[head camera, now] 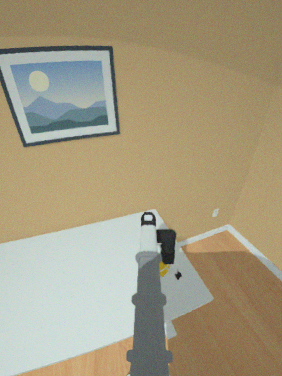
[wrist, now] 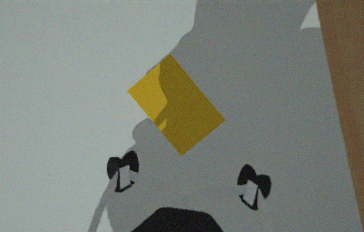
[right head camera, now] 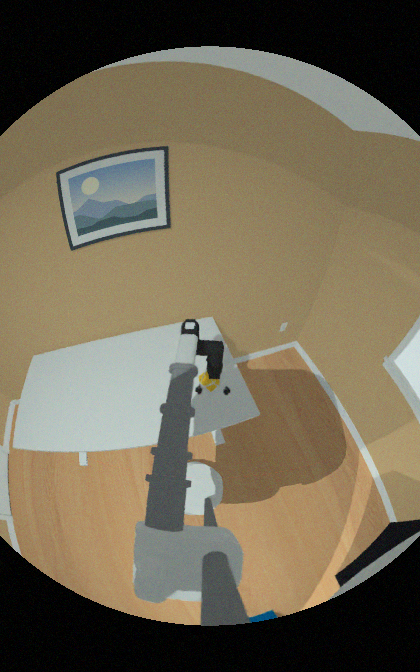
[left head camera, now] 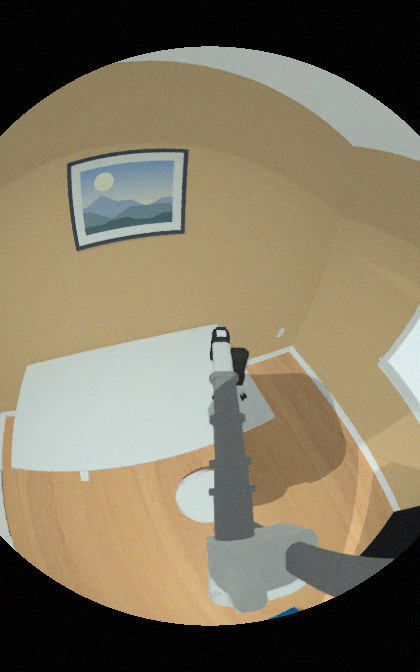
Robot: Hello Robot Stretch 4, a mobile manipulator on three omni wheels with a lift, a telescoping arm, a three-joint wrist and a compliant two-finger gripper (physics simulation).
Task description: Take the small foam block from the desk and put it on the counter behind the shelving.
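Places are measured from the robot's base along level axes (x ahead, y left, z up), in metres.
Where they show: gripper, between the fingertips: (head camera: 165, 278) (wrist: 187, 171).
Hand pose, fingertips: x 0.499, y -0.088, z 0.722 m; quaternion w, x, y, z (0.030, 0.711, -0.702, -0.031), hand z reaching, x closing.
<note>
After its pixels a point has its place.
The small yellow foam block (head camera: 164, 269) (right head camera: 209, 382) (wrist: 176, 107) {z 0.738, x 0.570, y -0.068 m} lies turned at an angle on the white desk (head camera: 65, 290) {z 0.693, x 0.426, y 0.441 m} (left head camera: 115, 410) (right head camera: 100, 400) (wrist: 60, 60) {z 0.693, x 0.610, y 0.090 m}, near its right end and partly in shadow. My gripper (right head camera: 213, 390) (wrist: 187, 171) {z 0.723, x 0.499, y -0.088 m} is open, its two fingertips wide apart above the desk. In the wrist view the block lies beyond the fingertips, with its nearest corner above the gap between them, and it is not held. The arm hides the block in the left head view. The counter and the shelving do not show.
My arm (head camera: 150, 310) {z 1.138, x 0.217, y -0.003 m} (left head camera: 231, 450) (right head camera: 171, 440) reaches over the desk. A round white object (left head camera: 196, 496) (right head camera: 202, 487) is on the wooden floor (left head camera: 135, 530) before the desk. A wall with a framed picture (head camera: 65, 92) {z 1.586, x 0.945, y 0.412 m} rises behind the desk.
</note>
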